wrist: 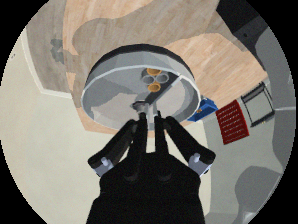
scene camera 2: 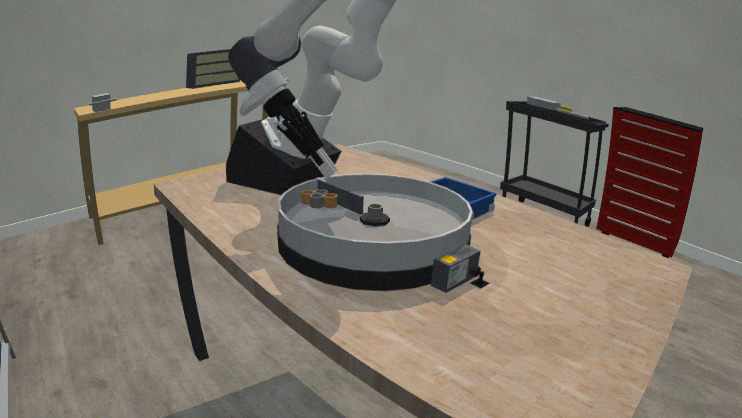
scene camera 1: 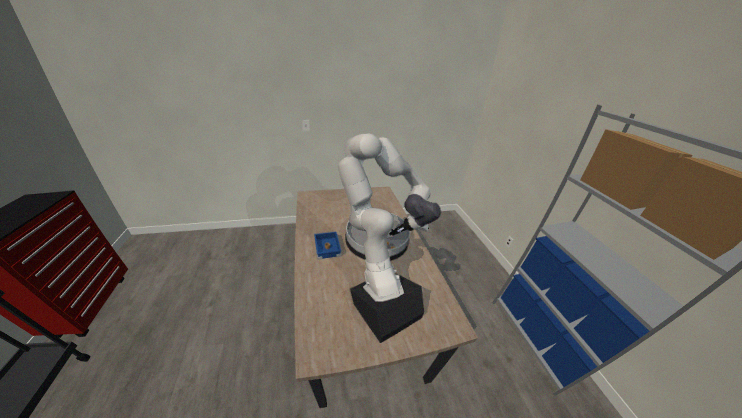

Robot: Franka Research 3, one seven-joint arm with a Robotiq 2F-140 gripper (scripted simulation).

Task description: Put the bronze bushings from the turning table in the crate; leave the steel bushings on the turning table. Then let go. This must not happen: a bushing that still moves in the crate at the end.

Labels:
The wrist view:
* my gripper: 151,108
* grey round turning table: 113,95

